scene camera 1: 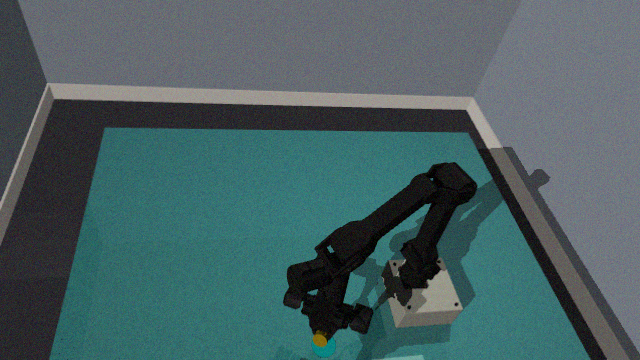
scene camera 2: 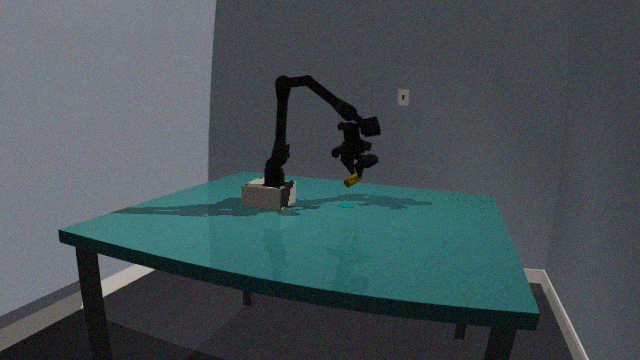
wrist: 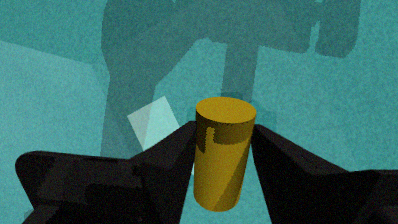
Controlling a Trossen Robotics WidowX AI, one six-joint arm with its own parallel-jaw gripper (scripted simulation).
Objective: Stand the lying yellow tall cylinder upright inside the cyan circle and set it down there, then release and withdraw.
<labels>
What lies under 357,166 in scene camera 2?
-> My gripper.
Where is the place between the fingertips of my gripper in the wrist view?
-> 224,130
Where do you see a yellow tall cylinder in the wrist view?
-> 224,125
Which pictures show my gripper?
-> Scene camera 1, scene camera 2 and the wrist view: all of them.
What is my gripper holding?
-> A yellow tall cylinder.
</labels>
